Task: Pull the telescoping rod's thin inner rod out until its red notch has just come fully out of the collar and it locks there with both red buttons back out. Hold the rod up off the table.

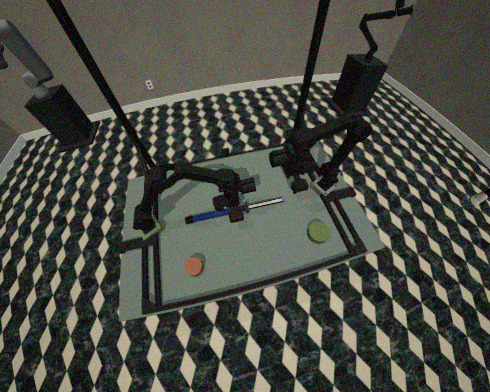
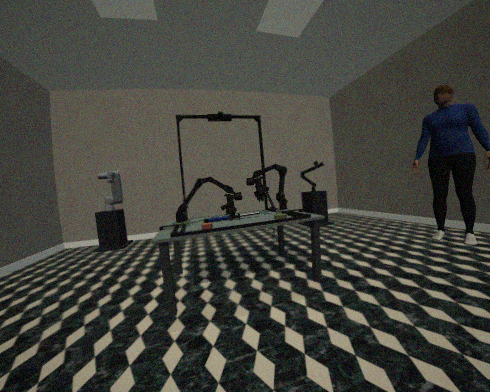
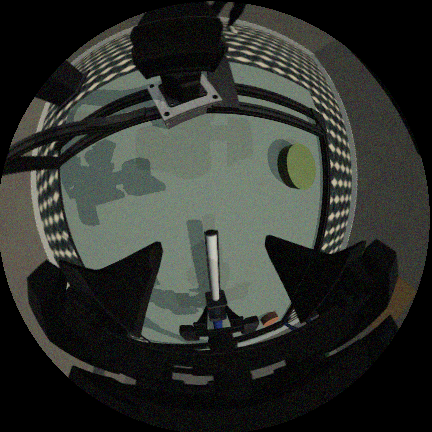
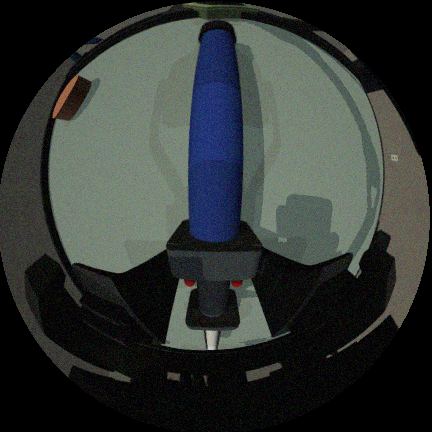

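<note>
The telescoping rod has a blue outer tube, a dark collar and a thin white inner rod. My right gripper is shut on the collar and holds the rod level, a little above the table. Two red buttons show just below the collar. My left gripper is open and empty. It hangs beyond the white rod's free end, in line with it.
A green disc lies at the table's front right and an orange disc at the front left. A black frame rail borders the table. Gantry posts rise behind. A person stands at the far right.
</note>
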